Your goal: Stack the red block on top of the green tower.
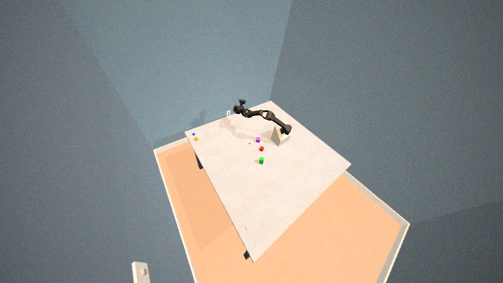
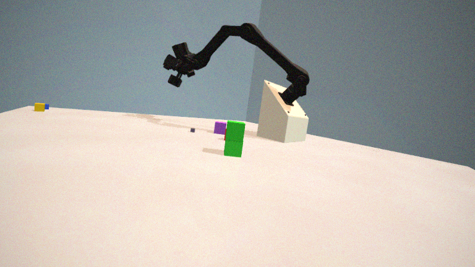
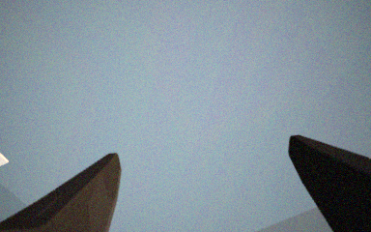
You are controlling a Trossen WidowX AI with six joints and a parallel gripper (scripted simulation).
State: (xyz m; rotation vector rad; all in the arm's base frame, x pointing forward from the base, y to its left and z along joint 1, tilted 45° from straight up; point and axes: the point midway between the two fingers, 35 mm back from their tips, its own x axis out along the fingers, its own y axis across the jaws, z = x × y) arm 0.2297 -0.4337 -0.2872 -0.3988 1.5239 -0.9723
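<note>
Now: gripper tip 4 cm short of the red block, 54 cm to the right of it and 25 cm above it. Round my gripper tip: small dark cube: 10 cm ahead, 40 cm to the left, 26 cm below; purple block: 42 cm to the left, 25 cm below; blue block: 54 cm ahead, 4 cm to the right, 26 cm below.
</note>
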